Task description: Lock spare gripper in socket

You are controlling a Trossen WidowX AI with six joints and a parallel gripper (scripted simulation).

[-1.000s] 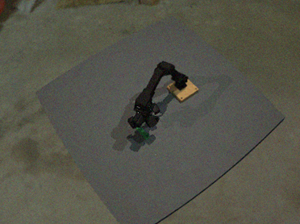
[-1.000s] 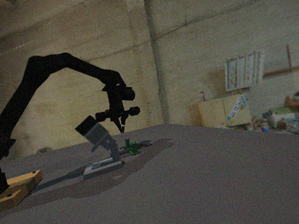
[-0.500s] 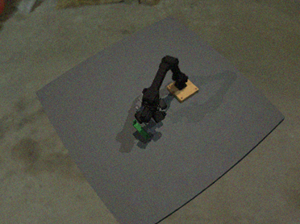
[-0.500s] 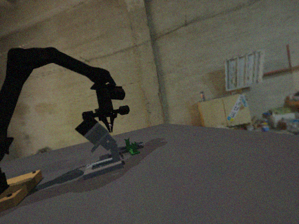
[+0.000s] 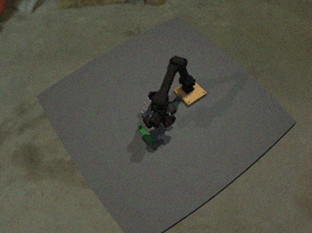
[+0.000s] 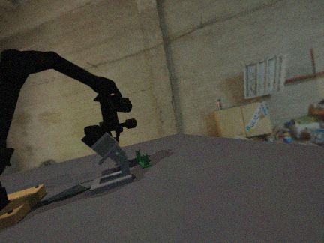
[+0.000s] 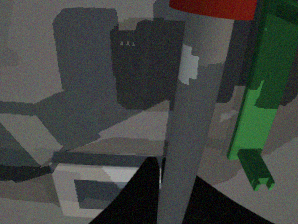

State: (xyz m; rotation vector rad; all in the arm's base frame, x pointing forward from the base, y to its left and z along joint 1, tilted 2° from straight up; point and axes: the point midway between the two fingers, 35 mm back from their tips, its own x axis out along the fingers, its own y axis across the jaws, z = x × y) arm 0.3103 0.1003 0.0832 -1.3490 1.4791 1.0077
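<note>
My gripper tip is 20 mm past the mount, 110 mm to the left of it and 30 mm above it. The rest, counted from my gripper tip: spare gripper: 40 mm behind, 110 mm to the right, 40 mm above.
</note>
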